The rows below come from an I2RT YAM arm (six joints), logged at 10 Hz.
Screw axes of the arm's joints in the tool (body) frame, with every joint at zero. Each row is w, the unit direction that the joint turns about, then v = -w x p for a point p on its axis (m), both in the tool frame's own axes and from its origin. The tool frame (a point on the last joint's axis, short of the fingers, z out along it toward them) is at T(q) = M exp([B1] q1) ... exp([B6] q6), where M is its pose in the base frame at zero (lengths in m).
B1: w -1 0 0 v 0.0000 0.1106 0.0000
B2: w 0 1 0 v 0.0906 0.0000 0.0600
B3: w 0 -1 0 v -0.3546 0.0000 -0.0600
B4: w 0 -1 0 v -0.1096 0.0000 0.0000
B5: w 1 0 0 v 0.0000 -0.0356 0.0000
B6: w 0 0 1 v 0.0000 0.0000 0.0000
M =
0 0 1 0.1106
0 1 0 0.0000
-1 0 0 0.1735
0 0 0 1
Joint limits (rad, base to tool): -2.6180..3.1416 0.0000..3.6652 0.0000..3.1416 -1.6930..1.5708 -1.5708..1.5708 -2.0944..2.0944
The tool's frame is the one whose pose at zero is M.
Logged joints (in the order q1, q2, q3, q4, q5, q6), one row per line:
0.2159, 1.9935, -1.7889, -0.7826, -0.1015, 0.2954
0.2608, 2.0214, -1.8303, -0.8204, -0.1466, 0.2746
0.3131, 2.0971, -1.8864, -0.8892, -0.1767, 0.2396
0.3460, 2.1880, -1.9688, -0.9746, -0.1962, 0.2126
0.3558, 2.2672, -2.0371, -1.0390, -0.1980, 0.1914
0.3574, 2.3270, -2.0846, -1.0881, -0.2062, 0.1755
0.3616, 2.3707, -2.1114, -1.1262, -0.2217, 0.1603
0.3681, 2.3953, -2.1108, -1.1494, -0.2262, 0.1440
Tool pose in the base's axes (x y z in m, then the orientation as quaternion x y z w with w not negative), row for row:
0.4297, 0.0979, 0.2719, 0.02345, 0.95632, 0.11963, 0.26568
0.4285, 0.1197, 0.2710, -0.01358, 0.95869, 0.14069, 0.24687
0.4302, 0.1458, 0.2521, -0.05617, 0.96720, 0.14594, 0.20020
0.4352, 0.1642, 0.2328, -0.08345, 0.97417, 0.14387, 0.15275
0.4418, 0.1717, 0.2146, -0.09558, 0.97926, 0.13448, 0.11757
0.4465, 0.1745, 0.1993, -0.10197, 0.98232, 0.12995, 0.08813
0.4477, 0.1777, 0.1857, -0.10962, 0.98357, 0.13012, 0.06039
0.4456, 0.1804, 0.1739, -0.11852, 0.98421, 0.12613, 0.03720
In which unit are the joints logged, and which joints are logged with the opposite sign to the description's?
The joints are logged in radians. Opposite sign: q3.
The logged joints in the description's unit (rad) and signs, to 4 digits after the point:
0.2159, 1.9935, 1.7889, -0.7826, -0.1015, 0.2954
0.2608, 2.0214, 1.8303, -0.8204, -0.1466, 0.2746
0.3131, 2.0971, 1.8864, -0.8892, -0.1767, 0.2396
0.3460, 2.1880, 1.9688, -0.9746, -0.1962, 0.2126
0.3558, 2.2672, 2.0371, -1.0390, -0.1980, 0.1914
0.3574, 2.3270, 2.0846, -1.0881, -0.2062, 0.1755
0.3616, 2.3707, 2.1114, -1.1262, -0.2217, 0.1603
0.3681, 2.3953, 2.1108, -1.1494, -0.2262, 0.1440

